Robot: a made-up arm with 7 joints.
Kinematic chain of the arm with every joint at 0, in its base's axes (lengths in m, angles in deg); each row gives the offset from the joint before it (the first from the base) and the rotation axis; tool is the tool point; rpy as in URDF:
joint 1: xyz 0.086 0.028 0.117 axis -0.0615 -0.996 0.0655
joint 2: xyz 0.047 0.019 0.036 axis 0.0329 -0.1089 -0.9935
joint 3: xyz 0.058 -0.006 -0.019 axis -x
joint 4: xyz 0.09 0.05 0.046 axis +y
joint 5: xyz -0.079 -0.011 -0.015 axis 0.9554 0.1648 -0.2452
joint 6: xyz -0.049 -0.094 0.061 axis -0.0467 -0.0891 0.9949
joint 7: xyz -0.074 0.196 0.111 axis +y
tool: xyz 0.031 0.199 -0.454 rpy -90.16 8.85 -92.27
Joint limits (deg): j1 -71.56..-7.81 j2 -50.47..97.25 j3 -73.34..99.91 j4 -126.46..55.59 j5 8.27..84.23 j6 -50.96..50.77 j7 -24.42..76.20
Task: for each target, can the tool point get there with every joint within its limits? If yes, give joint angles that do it. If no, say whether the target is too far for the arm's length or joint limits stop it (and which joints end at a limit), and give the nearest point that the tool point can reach.
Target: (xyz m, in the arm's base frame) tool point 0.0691 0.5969 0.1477
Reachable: yes | joints -57.53 38.51 -34.16 -44.83 59.55 18.86 59.20
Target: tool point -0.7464 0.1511 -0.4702
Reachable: no: joint limits stop it (at a limit: joint 1, joint 5, joint 6, joint 7) | nearest point -0.5181 0.1422 -0.3644 | short by 0.252 m
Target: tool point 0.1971 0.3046 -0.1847
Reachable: yes | joints -38.17 62.07 27.37 -111.57 71.61 -38.89 35.17
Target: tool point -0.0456 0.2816 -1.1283
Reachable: no: too far | nearest point 0.0051 0.2092 -0.7632 | short by 0.376 m
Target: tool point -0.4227 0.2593 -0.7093
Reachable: no: joint limits stop it (at a limit: joint 1, joint 5, joint 6, joint 7) | nearest point -0.3293 0.2354 -0.6094 | short by 0.139 m
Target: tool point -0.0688 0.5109 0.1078
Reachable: yes | joints -54.42 -33.75 10.17 -48.39 22.00 -32.84 26.54
